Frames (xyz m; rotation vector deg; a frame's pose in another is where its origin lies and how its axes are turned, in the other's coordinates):
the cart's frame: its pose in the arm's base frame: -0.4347 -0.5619 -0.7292 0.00 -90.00 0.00
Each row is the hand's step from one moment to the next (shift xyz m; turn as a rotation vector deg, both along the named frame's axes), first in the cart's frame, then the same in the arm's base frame.
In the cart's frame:
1: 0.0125 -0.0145 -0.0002 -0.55 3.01 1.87
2: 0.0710 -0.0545 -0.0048 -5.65 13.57 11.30
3: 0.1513 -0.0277 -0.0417 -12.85 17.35 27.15
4: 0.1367 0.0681 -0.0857 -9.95 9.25 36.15
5: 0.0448 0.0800 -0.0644 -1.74 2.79 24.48
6: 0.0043 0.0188 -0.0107 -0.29 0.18 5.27
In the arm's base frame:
1: 0.0002 -0.0145 0.0125 -1.87 3.01 -0.55
2: 0.0048 -0.0545 0.0710 -11.30 13.57 -5.65
3: 0.0417 -0.0277 0.1513 -27.15 17.35 -12.85
4: 0.0857 0.0681 0.1367 -36.15 9.25 -9.95
5: 0.0644 0.0800 0.0448 -24.48 2.79 -1.74
6: 0.0107 0.0188 0.0043 -5.27 0.18 -0.29

